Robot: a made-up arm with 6 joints. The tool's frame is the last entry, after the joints. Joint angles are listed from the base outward. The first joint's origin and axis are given. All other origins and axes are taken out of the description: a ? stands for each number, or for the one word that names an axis. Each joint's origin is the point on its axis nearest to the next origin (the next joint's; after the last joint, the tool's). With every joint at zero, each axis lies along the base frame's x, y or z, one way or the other. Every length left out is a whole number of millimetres.
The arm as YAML. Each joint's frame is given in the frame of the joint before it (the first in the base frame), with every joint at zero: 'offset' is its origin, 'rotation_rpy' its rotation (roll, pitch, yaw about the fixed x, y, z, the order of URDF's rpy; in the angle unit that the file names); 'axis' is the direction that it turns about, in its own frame. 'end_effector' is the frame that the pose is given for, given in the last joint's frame.
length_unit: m
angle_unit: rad
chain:
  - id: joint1
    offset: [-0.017, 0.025, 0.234]
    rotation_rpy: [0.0, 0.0, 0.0]
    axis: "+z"
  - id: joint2
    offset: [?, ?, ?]
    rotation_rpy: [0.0, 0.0, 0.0]
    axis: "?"
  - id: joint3
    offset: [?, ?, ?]
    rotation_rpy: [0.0, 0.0, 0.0]
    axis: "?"
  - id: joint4
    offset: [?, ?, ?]
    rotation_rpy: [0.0, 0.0, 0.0]
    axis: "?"
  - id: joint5
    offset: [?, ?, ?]
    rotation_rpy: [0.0, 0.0, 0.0]
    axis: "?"
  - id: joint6
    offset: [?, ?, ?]
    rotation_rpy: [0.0, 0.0, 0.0]
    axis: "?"
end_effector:
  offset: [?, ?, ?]
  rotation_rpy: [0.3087, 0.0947, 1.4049]
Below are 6 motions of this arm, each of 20 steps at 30 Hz.
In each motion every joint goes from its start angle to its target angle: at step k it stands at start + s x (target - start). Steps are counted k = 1, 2, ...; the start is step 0. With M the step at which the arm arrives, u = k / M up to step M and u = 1 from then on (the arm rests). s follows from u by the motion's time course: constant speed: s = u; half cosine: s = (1 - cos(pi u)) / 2; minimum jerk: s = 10 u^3 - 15 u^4 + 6 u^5.
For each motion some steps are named. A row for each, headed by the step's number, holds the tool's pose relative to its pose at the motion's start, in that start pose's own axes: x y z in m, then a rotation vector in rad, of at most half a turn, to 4 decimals.
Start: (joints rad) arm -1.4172 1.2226 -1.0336 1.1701 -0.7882 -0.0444
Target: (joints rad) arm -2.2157 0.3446 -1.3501 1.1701 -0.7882 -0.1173
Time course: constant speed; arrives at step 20
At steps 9, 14, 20:
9: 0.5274 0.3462 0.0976 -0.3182 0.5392 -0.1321
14: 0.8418 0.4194 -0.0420 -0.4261 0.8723 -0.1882
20: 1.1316 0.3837 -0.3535 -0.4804 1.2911 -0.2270

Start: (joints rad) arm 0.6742 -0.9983 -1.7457 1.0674 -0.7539 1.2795
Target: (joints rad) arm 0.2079 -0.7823 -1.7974 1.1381 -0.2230 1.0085
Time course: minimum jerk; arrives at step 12
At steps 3, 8, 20:
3: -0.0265 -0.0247 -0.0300 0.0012 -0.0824 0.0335
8: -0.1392 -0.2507 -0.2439 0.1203 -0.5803 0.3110
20: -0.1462 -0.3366 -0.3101 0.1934 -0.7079 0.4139

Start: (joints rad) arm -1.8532 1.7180 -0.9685 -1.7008 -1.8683 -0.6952
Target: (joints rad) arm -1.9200 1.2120 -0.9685 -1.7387 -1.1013 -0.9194
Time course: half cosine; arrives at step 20
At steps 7, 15, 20:
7: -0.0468 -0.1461 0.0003 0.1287 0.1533 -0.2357
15: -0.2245 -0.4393 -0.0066 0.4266 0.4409 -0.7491
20: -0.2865 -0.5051 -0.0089 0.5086 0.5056 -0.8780

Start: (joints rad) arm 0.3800 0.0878 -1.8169 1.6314 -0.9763 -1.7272
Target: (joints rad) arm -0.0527 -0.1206 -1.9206 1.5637 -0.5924 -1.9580
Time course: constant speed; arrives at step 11
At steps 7, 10, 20:
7: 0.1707 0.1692 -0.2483 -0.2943 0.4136 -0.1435
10: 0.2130 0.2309 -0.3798 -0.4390 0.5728 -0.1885
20: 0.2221 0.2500 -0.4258 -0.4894 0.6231 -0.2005

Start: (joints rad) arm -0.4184 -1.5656 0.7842 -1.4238 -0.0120 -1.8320
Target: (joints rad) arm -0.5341 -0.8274 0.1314 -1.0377 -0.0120 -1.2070
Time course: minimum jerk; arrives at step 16
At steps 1, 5, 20:
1: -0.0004 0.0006 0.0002 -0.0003 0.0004 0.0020
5: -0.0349 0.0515 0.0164 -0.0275 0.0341 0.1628
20: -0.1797 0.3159 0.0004 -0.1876 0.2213 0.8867

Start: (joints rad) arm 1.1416 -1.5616 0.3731 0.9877 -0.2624 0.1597
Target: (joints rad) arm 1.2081 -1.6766 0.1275 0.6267 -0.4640 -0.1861
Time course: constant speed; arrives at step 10
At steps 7, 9, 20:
7: 0.2087 0.2548 -0.0514 -0.3276 0.0445 -0.4817
9: 0.2695 0.3231 -0.0833 -0.4383 0.0387 -0.6103
20: 0.2998 0.3560 -0.1020 -0.4962 0.0325 -0.6728

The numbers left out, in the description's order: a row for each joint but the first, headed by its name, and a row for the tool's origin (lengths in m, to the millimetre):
joint2: xyz -0.001 0.027 0.0, axis +y
joint3: xyz -0.006 0.0 0.385, axis +y
joint4: xyz -0.002 0.0 0.856, axis +z
joint5: xyz 0.011 -0.049 0.0, axis +y
joint6: xyz -0.011 0.0 0.17, axis +z
tool: xyz 0.009 -0.021 0.0

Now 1 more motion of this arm.
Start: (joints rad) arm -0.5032 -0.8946 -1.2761 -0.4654 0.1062 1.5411
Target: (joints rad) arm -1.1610 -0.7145 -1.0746 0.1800 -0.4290 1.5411
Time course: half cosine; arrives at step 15
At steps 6, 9, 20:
6: 0.0893 -0.2916 0.0438 0.1732 0.2691 0.2843
9: 0.1911 -0.5428 0.0161 0.2899 0.4553 0.5602
20: 0.3101 -0.7981 -0.0849 0.3808 0.5858 0.8793

